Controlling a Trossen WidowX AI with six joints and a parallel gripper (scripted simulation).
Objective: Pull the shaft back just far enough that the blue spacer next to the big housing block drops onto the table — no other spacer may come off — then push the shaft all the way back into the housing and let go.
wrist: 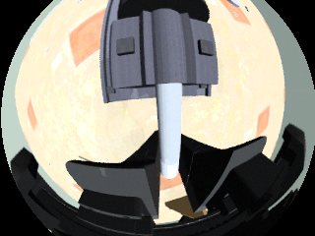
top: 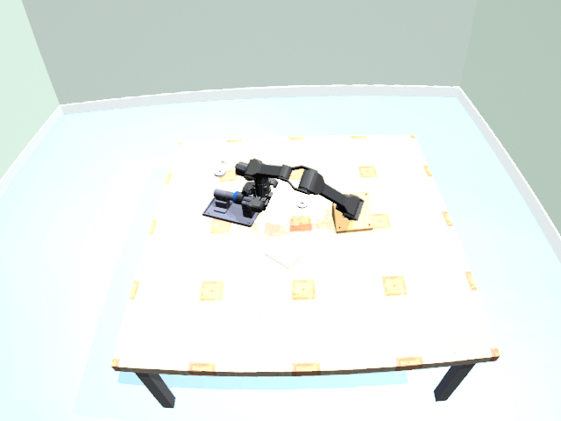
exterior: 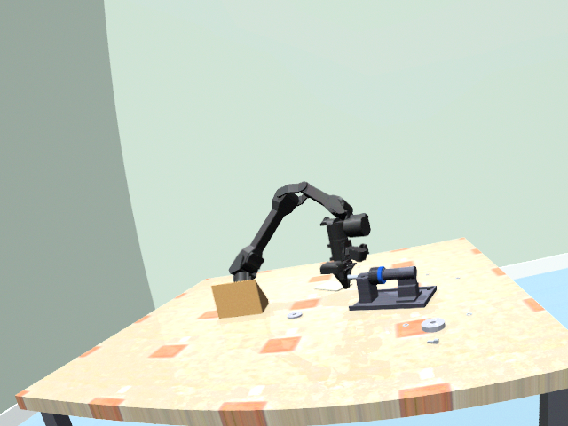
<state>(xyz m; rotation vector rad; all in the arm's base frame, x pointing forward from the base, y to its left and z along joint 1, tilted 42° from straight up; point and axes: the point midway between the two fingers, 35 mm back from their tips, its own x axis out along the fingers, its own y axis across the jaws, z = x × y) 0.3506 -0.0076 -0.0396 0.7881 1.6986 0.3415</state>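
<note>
The steel shaft lies 7 cm ahead of my gripper tip, 3 cm above it and 2 cm to the right of it. Also, from my gripper tip: dark spacer (10 cm ahead, 3 cm to the right, 3 cm above); pale sheet (21 cm to the left, 8 cm behind, 4 cm below); blue spacer (12 cm ahead, 4 cm to the right, 3 cm above).
</note>
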